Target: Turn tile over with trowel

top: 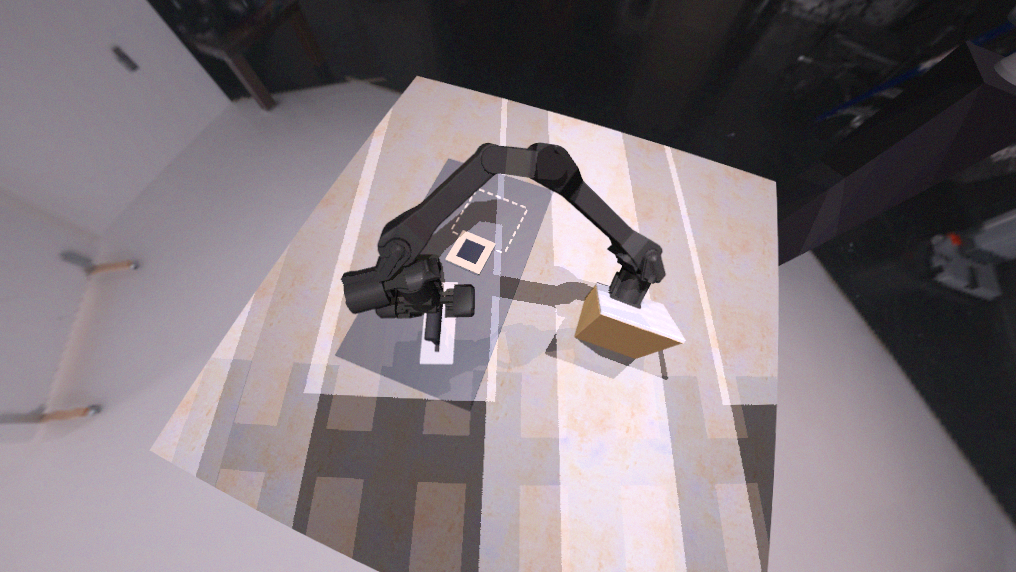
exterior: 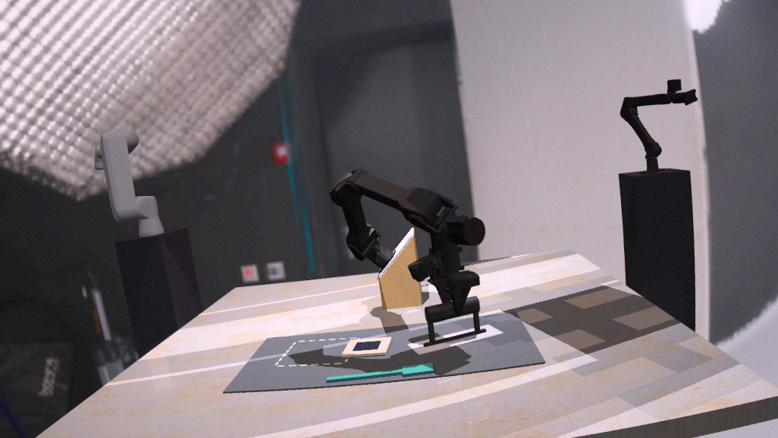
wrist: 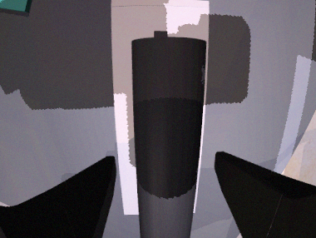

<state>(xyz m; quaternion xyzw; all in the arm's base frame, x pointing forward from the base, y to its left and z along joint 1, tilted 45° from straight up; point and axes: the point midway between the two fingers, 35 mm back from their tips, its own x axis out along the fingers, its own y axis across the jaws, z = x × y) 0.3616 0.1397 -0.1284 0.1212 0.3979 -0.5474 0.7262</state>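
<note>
My gripper tip is now 16 cm to the left of the dark mat, 8 cm above it and 4 cm short of it. The rest, counted from my gripper tip: teal trowel (17 cm ahead, 12 cm to the right, 6 cm below); then tan square tile (20 cm to the right, 6 cm below, 2 cm ahead).
</note>
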